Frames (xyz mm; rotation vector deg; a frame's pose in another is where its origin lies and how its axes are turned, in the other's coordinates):
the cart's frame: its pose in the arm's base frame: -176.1 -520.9 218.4 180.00 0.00 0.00
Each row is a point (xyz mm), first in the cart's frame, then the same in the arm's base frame.
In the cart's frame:
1: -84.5 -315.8 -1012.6
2: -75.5 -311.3 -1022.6
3: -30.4 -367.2 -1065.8
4: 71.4 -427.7 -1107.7
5: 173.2 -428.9 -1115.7
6: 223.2 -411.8 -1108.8
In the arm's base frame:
1: -260.6 -205.1 1231.0
2: -251.6 -209.6 1241.0
3: -206.5 -153.7 1284.2
4: -104.7 -93.2 1326.1
5: -2.9 -92.0 1334.1
6: 47.1 -109.1 1327.2

